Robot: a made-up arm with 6 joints.
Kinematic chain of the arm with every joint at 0, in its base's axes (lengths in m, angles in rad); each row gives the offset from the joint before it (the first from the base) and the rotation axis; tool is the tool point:
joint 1: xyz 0 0 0.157 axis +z
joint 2: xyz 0 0 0 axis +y
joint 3: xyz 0 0 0.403 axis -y
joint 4: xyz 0 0 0 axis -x
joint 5: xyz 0.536 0 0 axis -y
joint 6: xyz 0 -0.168 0 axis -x
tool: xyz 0 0 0
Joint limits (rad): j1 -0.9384..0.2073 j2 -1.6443..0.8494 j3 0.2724..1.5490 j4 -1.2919..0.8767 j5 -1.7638..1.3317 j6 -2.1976..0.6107
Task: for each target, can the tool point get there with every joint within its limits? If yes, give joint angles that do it. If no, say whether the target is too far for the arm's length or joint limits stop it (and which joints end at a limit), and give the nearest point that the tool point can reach.
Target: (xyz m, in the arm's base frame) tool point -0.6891 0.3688 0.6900
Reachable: yes | joints -0.6675 -1.1486 1.4314 -0.6181 -1.1621 -1.6632
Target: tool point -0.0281 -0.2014 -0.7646
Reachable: no: joint limits stop it (at a limit: joint 1, joint 2, joint 3, joint 4) | nearest point 0.3550 -0.5627 -0.0046 | short by 0.925 m
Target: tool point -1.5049 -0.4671 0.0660
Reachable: no: too far | nearest point -0.9157 -0.2842 0.1016 | short by 0.618 m
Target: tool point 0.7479 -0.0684 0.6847
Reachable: yes | joints 0.1178 0.6163 1.1101 -0.3827 0.2889 -1.6388
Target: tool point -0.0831 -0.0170 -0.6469
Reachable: no: joint limits stop it (at a limit: joint 1, joint 2, joint 3, joint 4) | nearest point 0.3550 -0.5627 -0.0046 | short by 0.950 m
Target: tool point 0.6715 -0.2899 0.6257
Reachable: yes | joints -0.2811 0.4695 0.9243 -0.9897 0.6297 -0.9425
